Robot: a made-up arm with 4 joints.
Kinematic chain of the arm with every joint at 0, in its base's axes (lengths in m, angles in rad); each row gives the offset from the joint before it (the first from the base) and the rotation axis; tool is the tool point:
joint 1: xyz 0 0 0.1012 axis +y
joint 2: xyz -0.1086 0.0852 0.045 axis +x
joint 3: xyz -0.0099 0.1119 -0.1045 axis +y
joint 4: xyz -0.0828 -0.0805 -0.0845 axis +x
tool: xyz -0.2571 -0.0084 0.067
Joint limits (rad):
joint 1: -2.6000..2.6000
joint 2: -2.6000..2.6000
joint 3: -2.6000..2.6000
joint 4: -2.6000..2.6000
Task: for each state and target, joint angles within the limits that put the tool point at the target. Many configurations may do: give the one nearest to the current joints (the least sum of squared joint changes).
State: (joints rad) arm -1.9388 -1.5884 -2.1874 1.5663
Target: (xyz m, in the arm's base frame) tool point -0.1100 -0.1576 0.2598
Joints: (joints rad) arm -2.2538 -1.2358 -2.5751 0.8209
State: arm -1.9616 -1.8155 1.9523 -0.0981
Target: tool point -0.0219 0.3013 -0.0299
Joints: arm -2.5808 -1.1662 1.8267 0.1409
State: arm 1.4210 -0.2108 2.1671 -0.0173
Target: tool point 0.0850 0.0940 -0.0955
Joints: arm 2.0055 0.0789 2.4990 0.0776
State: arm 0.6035 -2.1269 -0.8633 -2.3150
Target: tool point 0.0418 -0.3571 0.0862
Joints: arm 0.9706 -1.6997 -1.6274 -2.5509
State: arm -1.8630 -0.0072 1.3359 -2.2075
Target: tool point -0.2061 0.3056 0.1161
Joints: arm -1.1588 -0.6148 2.0249 -2.0940
